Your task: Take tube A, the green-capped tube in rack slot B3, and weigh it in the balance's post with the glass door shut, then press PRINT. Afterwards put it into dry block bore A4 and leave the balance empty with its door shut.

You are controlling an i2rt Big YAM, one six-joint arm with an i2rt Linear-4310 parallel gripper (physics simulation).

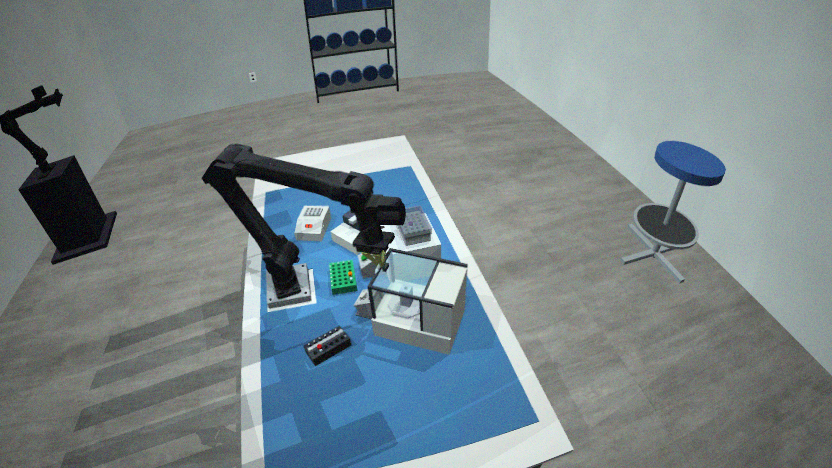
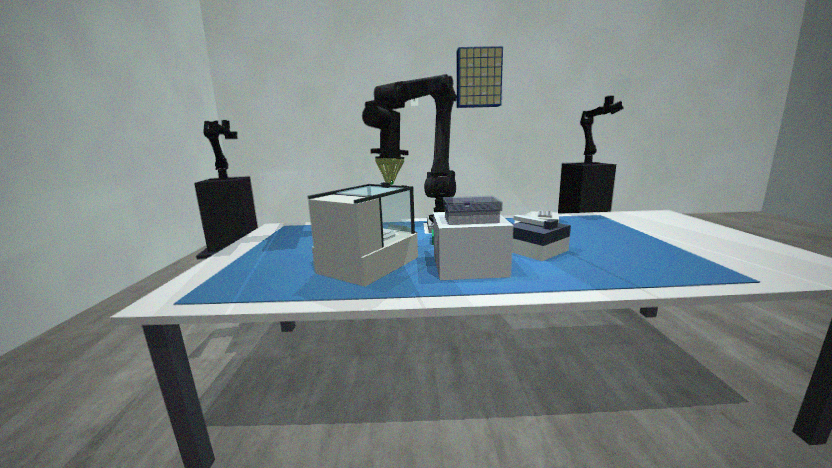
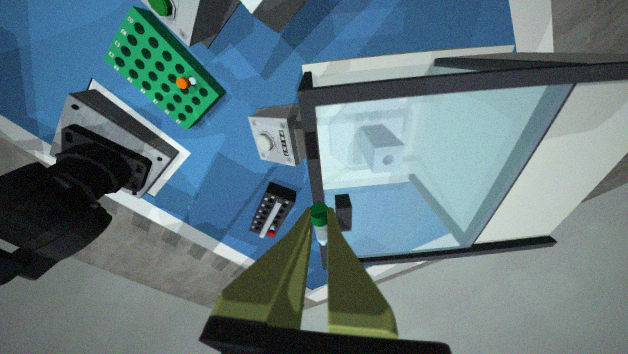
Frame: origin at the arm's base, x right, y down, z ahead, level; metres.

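Seen in the pictures: gripper, fingertip midpoint: (image 1: 380, 265) (image 2: 389, 184) (image 3: 320, 213); arm's base, origin of the base link: (image 1: 286, 283) (image 3: 111, 159).
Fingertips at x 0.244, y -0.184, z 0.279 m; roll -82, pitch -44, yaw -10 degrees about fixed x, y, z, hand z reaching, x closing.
Pixels of each thing's top centre, then the offset from my fingertips to it. "spot": a spot on its surface instead.
- green-capped tube, middle of its top: (image 3: 322, 240) dz -0.010, dx +0.010, dy -0.013 m
- balance, middle of its top: (image 3: 421, 213) (image 1: 403, 269) (image 2: 373, 185) dz +0.049, dx +0.050, dy -0.007 m
- PRINT box, surface spot: (image 3: 278, 139) spot: dz -0.036, dx -0.037, dy +0.143 m
- green rack, middle of its top: (image 3: 162, 77) (image 1: 342, 273) dz -0.082, dx -0.208, dy +0.186 m
- black two-row block, middle of its top: (image 3: 269, 221) (image 1: 325, 339) dz -0.214, dx +0.057, dy +0.168 m
- white unit with a red display, middle of its top: (image 2: 536, 212) (image 1: 310, 215) dz -0.111, dx -0.542, dy +0.146 m
- grey lidded block, middle of its top: (image 2: 466, 195) (image 1: 394, 222) dz +0.119, dx -0.199, dy +0.026 m
- white box, surface spot: (image 2: 474, 250) spot: dz +0.250, dx -0.175, dy +0.141 m
- green-button box, surface spot: (image 3: 192, 15) spot: dz +0.018, dx -0.182, dy +0.146 m
My gripper (image 1: 383, 266) (image 2: 389, 183) (image 3: 320, 213) is shut on the green-capped tube (image 3: 321, 232), held upright between its fingertips. It is above the level of the balance's top, near its frame. The balance (image 1: 448, 282) (image 2: 338, 235) (image 3: 565, 150) has a beige body and a glass chamber. Its grey post (image 3: 386, 151) shows through the glass with no tube visible in it. Whether the glass door is shut I cannot tell. The PRINT box (image 1: 363, 302) (image 3: 278, 139) stands beside the balance. The green rack (image 1: 343, 275) (image 3: 197, 101) holds an orange-capped tube. I cannot identify the dry block for certain.
A black two-row block (image 1: 327, 345) (image 3: 272, 210) holds a red-capped item. A white unit with a red display (image 1: 313, 224) stands farther back. A grey lidded block (image 1: 414, 225) (image 2: 472, 210) sits on a white box (image 2: 474, 250). A green-button box (image 3: 192, 15) is beside the rack.
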